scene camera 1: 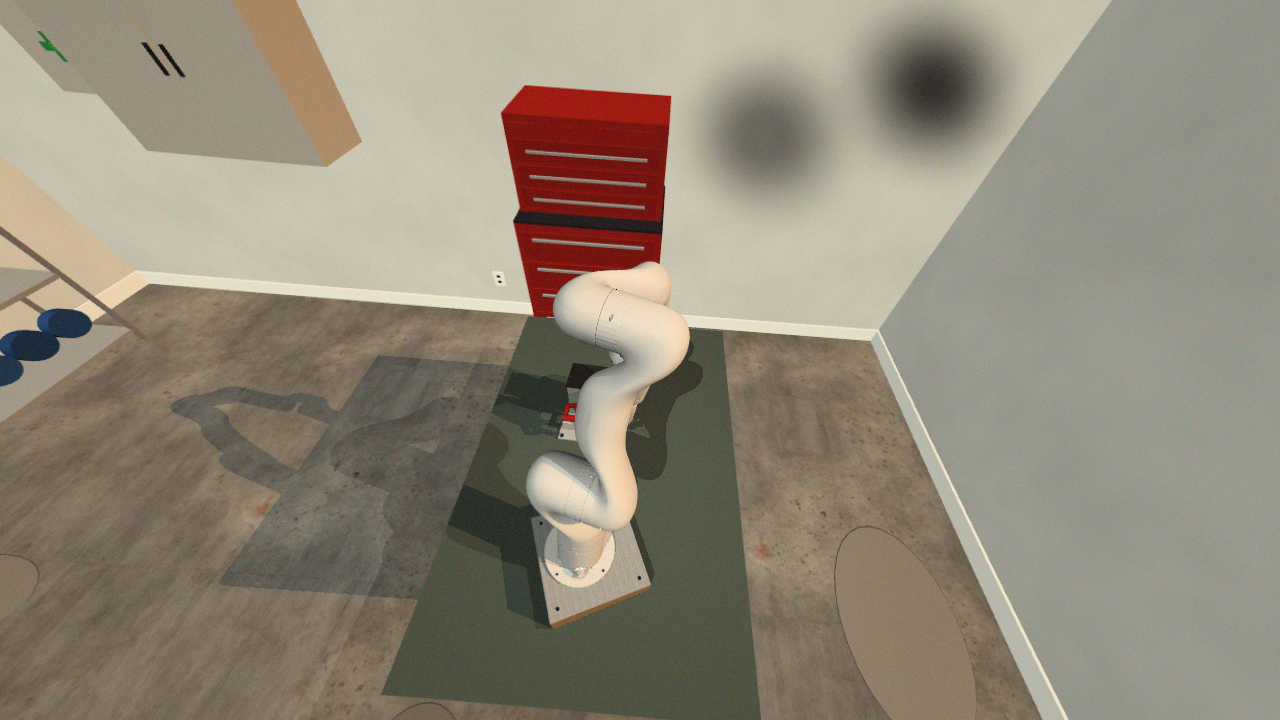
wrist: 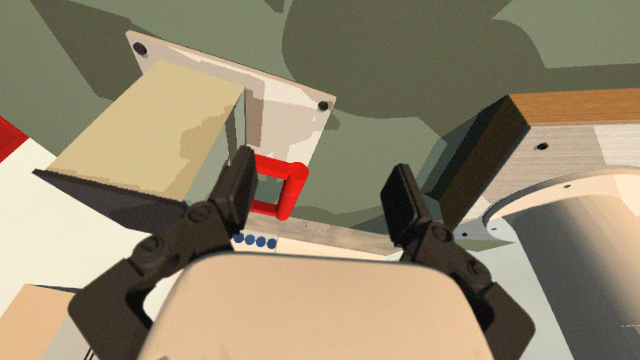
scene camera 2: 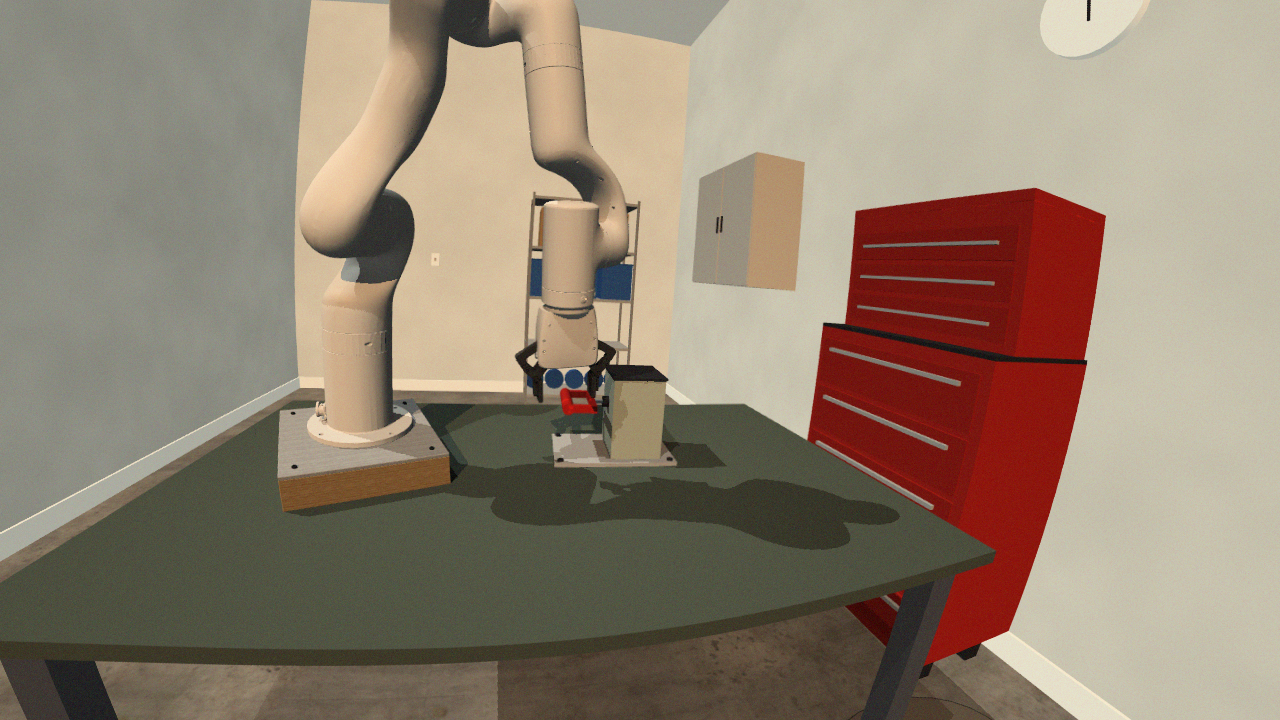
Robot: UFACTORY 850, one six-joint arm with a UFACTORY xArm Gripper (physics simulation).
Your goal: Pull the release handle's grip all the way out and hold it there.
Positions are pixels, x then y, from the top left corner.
Scene:
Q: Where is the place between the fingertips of the gripper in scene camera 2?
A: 565, 397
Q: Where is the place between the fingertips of the gripper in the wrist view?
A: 323, 171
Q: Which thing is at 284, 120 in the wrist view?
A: A pale base plate.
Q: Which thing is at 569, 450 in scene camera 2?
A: A pale base plate.

